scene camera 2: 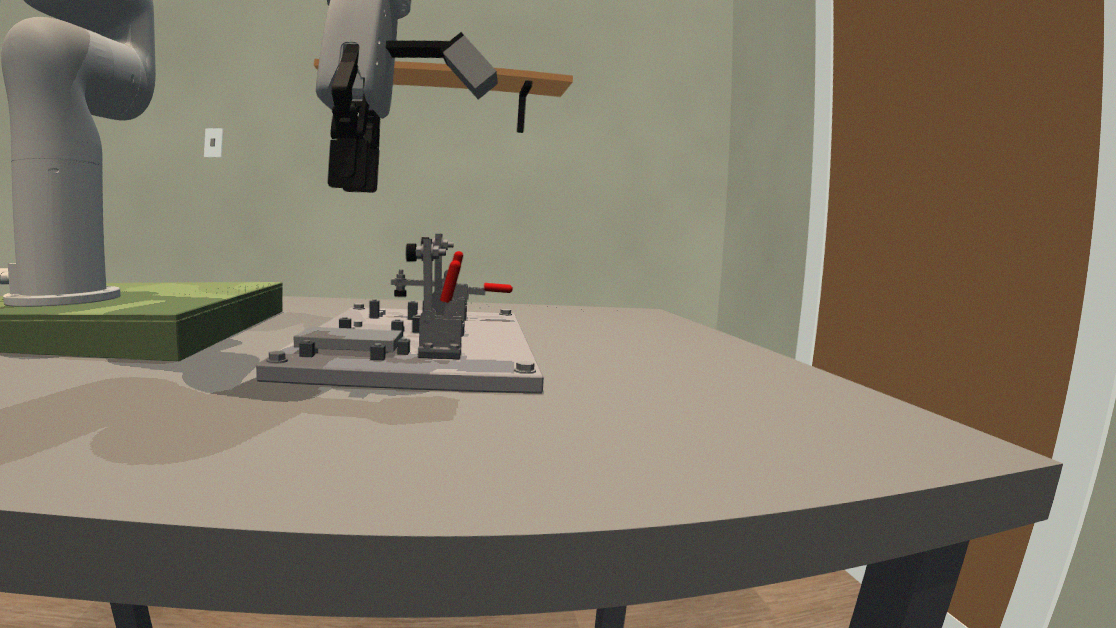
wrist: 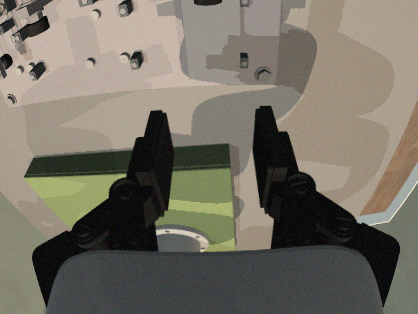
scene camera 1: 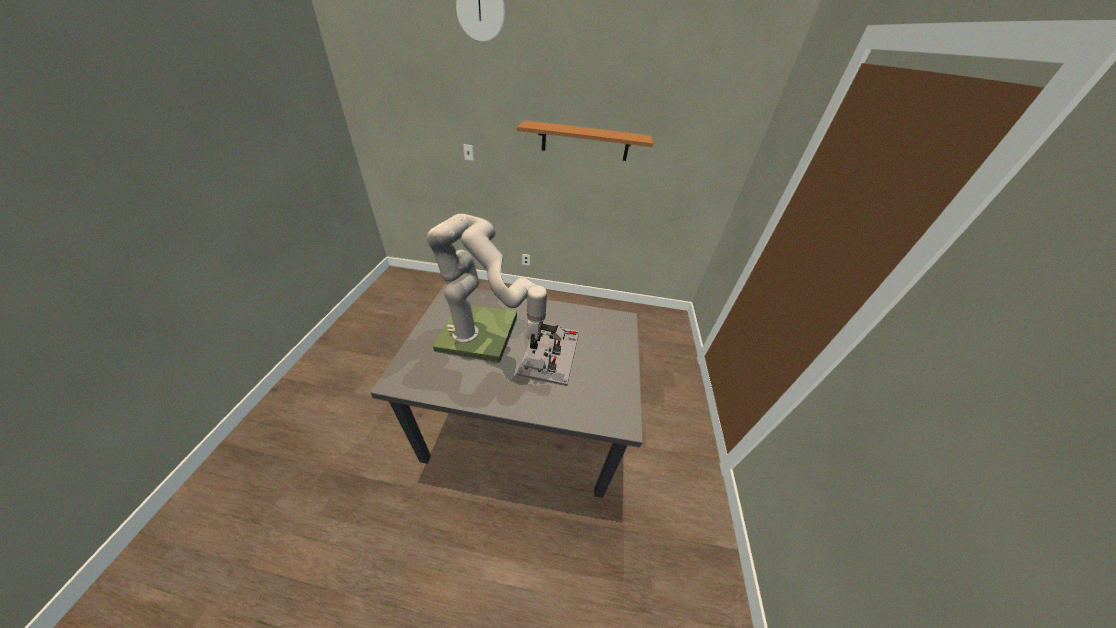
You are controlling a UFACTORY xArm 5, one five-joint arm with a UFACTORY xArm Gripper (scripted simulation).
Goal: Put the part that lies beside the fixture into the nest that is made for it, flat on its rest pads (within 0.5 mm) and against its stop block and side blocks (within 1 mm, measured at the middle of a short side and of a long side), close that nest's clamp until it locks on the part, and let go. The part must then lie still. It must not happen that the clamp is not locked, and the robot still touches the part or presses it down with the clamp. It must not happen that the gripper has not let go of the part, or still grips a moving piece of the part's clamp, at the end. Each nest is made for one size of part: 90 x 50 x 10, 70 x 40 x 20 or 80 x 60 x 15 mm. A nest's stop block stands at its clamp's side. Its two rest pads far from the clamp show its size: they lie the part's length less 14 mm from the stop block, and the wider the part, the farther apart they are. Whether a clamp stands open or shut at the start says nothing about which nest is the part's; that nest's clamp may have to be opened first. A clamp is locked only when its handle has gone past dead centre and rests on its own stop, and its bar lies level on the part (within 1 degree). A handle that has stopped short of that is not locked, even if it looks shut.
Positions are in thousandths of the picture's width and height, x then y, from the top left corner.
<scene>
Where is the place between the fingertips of my gripper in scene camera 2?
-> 317, 303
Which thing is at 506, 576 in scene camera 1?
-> A fixture plate.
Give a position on a fixture plate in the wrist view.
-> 154, 154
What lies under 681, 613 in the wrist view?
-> My gripper.
</scene>
